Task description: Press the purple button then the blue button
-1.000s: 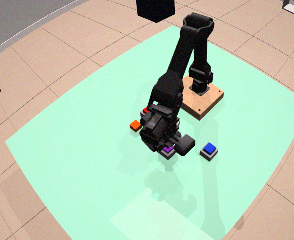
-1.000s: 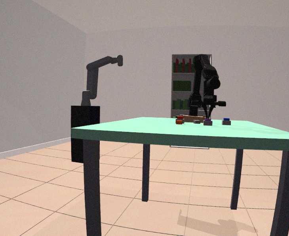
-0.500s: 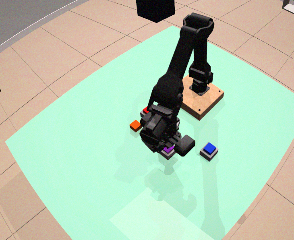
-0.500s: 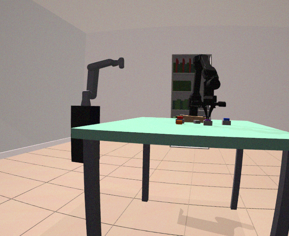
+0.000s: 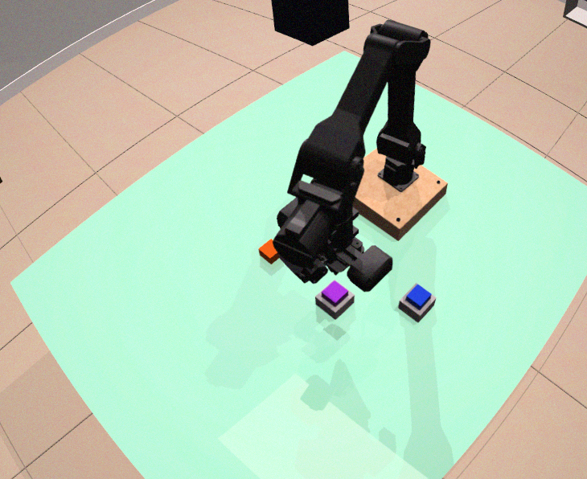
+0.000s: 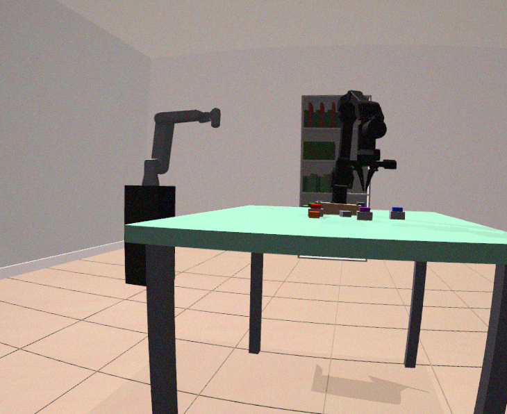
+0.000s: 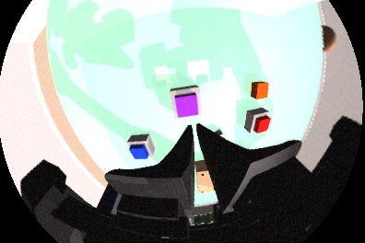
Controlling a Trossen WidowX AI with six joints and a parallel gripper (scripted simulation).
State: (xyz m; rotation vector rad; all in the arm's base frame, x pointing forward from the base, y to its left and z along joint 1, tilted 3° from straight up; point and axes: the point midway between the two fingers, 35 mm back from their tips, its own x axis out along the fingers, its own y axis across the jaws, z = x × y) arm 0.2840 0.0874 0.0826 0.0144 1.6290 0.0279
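The purple button lies 60 mm below my gripper tip. From my gripper tip the other things lie so: orange block: 160 mm to the right, 80 mm below, 10 mm ahead; then grey block: 100 mm behind, 80 mm below, 60 mm to the right; then blue button: 110 mm to the left, 90 mm behind, 60 mm below.
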